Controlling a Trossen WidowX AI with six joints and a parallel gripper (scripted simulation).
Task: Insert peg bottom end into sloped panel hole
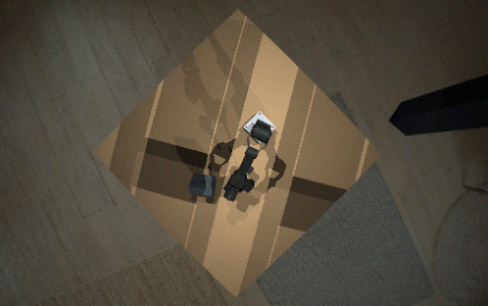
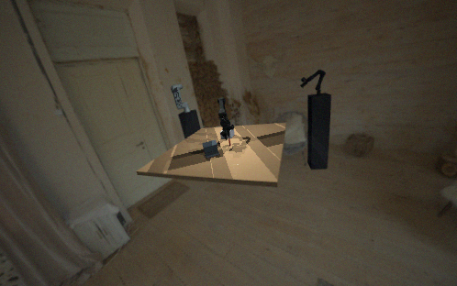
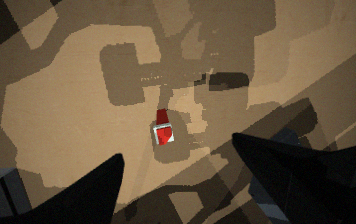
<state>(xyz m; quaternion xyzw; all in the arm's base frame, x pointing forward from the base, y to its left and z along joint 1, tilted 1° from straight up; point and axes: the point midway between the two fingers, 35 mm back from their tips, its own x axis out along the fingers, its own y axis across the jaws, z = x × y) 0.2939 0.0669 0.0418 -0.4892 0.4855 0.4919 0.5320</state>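
The red peg is 10 mm behind my gripper tip, 10 mm to the left of it and 30 mm below it. From my gripper tip the other things lie so: sloped panel (160 mm ahead, 140 mm to the right, 10 mm below).
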